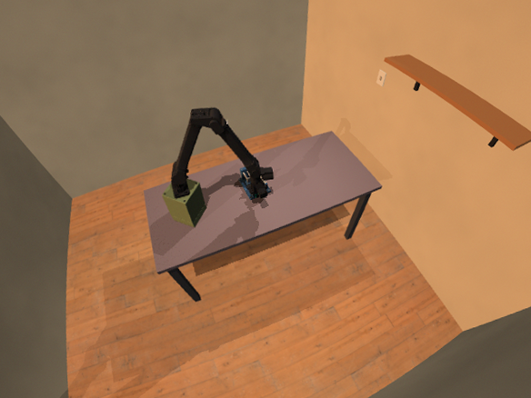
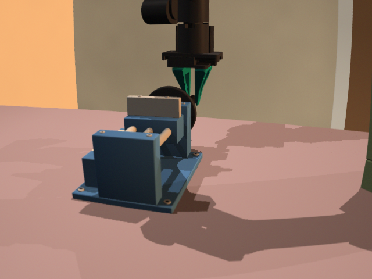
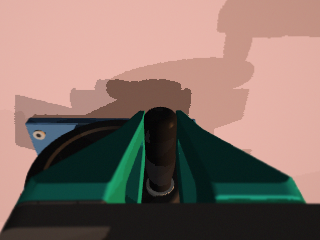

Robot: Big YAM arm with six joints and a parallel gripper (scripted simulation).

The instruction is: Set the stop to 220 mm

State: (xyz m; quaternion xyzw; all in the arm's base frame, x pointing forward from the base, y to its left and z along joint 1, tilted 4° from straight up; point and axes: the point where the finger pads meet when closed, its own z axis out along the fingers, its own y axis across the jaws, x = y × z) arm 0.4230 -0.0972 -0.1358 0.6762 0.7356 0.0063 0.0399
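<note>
Now: the grey stop plate 130 mm to the left of my hand and 30 mm ahead of it. Also, from my hand: black crank handle 10 mm to the left.
</note>
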